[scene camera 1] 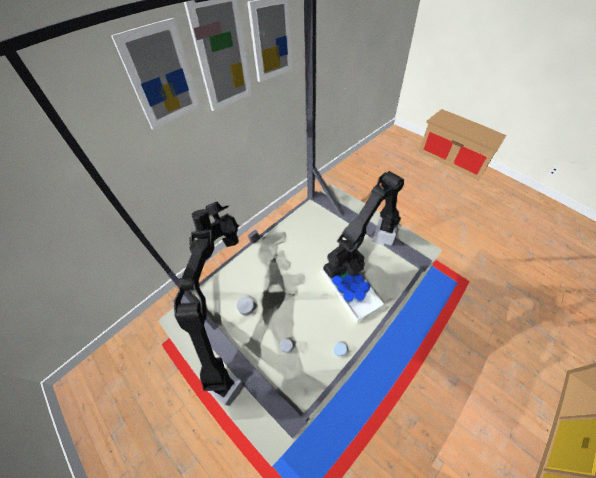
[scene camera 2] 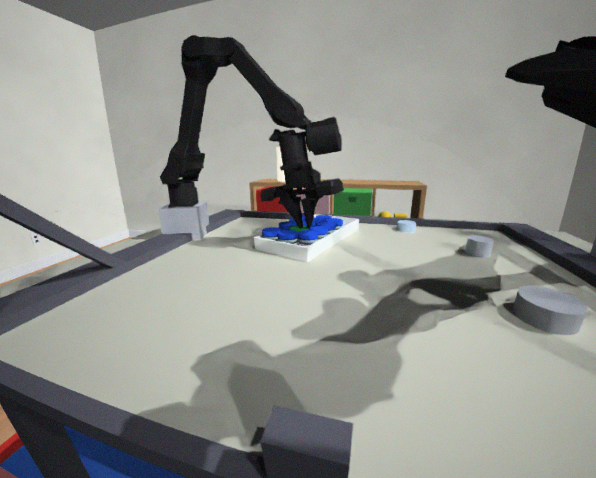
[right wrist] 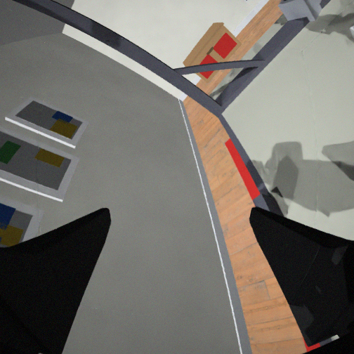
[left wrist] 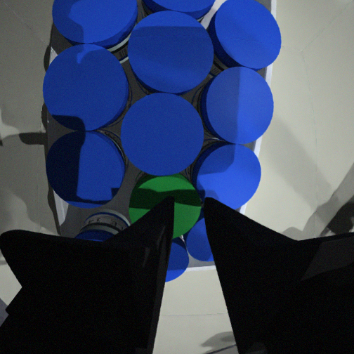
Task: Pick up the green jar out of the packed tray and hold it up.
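Pixels of known places: left gripper, fingertip midpoint: [scene camera 1: 340,274] [scene camera 2: 305,227]; right gripper, fingertip midpoint: [scene camera 1: 233,215]; left arm's base at its link origin: [scene camera 1: 387,227] [scene camera 2: 183,204]; right arm's base at its link origin: [scene camera 1: 222,384].
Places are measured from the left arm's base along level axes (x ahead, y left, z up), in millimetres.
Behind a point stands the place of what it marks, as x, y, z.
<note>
The green jar [scene camera 1: 345,275] @(316, -113, -43) [scene camera 2: 295,229] @(297, -145, -41) [left wrist: 145,212] stands in the white tray [scene camera 1: 370,306] @(399, 36, -83) [scene camera 2: 280,246] @(262, -190, -65) [left wrist: 200,268] among several blue-lidded jars [scene camera 1: 355,288] @(362, -52, -41) [scene camera 2: 325,222] @(376, -93, -40) [left wrist: 162,134]. My left gripper [scene camera 2: 305,228] @(321, -136, -39) [left wrist: 188,203] is narrowly open and empty, low over the green lid; its left-hand fingertip in the left wrist view overlaps the lid and the other tip is beside the lid's right edge. A jar [left wrist: 95,234] at the lower left there looks tilted, partly hidden by a finger. My right gripper [right wrist: 181,215] is wide open and empty, high and away from the tray.
Three low round discs stand on the table: a large grey one [scene camera 1: 245,305] @(617, -462, -57) [scene camera 2: 550,311] @(587, -490, -59), a small grey one [scene camera 1: 286,345] @(701, -225, -53) [scene camera 2: 479,246] @(685, -247, -63) and a light blue one [scene camera 1: 340,349] @(630, -25, -63) [scene camera 2: 406,226] @(616, -48, -70). A dark upright post [scene camera 1: 310,100] @(-115, -460, 509) rises at the table's far corner.
</note>
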